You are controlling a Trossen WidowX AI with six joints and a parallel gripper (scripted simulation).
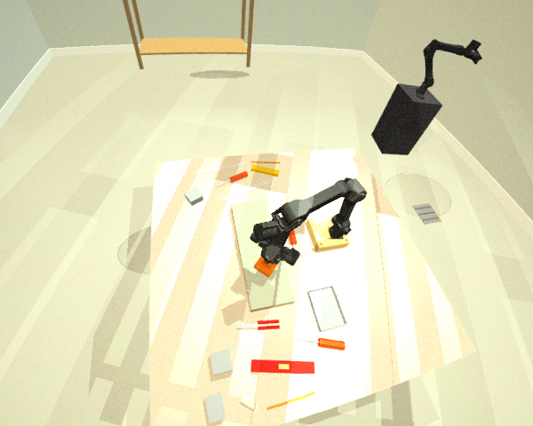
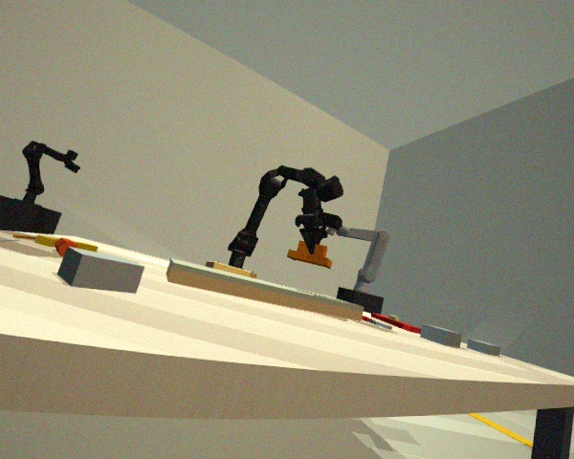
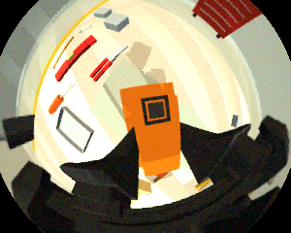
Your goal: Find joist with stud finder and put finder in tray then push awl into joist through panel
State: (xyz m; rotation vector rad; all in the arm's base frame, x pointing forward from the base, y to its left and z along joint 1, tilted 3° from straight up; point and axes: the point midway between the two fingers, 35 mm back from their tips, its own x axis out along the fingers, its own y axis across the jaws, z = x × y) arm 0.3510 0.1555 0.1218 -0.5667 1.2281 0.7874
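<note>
Right now the grey tray is 240 mm behind my gripper tip, 170 mm to the left of it and 140 mm below it. Also, from my gripper tip: yellow bar 60 mm behind, 620 mm to the right, 140 mm below; then orange stud finder 10 mm to the left, 20 mm above; then red level 30 mm behind, 360 mm to the left, 130 mm below.
</note>
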